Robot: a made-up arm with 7 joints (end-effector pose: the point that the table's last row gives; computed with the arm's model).
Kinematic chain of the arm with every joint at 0, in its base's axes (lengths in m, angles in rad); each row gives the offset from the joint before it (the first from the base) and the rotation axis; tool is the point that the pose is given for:
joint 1: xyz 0 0 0.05 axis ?
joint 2: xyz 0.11 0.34 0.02 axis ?
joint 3: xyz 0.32 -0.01 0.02 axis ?
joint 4: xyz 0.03 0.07 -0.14 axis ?
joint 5: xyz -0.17 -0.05 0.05 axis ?
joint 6: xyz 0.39 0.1 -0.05 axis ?
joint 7: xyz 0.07 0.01 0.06 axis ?
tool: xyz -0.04 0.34 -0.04
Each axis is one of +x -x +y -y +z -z.
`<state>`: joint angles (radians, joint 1 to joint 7).
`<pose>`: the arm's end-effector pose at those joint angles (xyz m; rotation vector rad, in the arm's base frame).
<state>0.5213 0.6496 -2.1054 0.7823 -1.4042 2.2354 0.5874</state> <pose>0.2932 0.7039 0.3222 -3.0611 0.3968 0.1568</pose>
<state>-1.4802 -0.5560 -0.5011 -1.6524 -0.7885 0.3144 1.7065</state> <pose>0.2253 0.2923 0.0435 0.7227 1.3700 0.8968</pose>
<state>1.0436 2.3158 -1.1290 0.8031 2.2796 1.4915 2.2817</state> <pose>-0.0713 0.5082 0.0437 -0.9316 0.2890 0.9722</pose>
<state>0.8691 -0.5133 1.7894 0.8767 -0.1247 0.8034 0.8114</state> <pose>0.0488 0.6152 0.3425 -0.3626 1.6679 1.1878</pose>
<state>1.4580 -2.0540 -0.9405 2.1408 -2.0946 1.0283 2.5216</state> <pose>0.4599 0.1424 0.2512 -0.3114 2.2571 1.5578</pose>
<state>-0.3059 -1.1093 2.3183 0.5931 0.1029 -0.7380 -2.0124</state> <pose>0.1038 0.6371 -0.2675 -0.3089 0.5133 -0.1379</pose>
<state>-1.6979 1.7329 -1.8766 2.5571 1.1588 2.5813 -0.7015</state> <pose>-0.1473 0.6842 0.2919 -0.0554 0.1909 1.1704</pose>
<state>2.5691 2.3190 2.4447 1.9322 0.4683 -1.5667 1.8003</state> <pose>0.2917 0.1388 0.3515 1.4208 1.5371 1.9968</pose>
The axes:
joint 1: -y
joint 2: +z
joint 3: +y
joint 4: -x
joint 5: -z
joint 6: +z
joint 7: +y

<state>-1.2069 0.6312 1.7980 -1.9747 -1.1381 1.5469 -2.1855</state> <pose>0.4934 0.5109 -0.1674 0.7825 -1.2078 -1.6924</pose>
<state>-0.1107 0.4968 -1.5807 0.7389 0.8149 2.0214 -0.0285</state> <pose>0.4308 0.5089 -0.0735 -1.0118 -1.1532 0.8108</pose>
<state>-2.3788 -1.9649 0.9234 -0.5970 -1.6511 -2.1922 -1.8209</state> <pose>-0.1787 -0.3105 -0.3358 -2.8980 0.5449 0.0554</pose>
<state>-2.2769 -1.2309 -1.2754 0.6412 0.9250 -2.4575 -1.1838</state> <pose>0.2564 0.1074 0.1802 1.3097 2.0112 0.8022</pose>
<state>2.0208 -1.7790 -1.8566 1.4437 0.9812 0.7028 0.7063</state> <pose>-0.3689 -0.0610 0.0325 -1.3421 -0.0022 2.1996</pose>
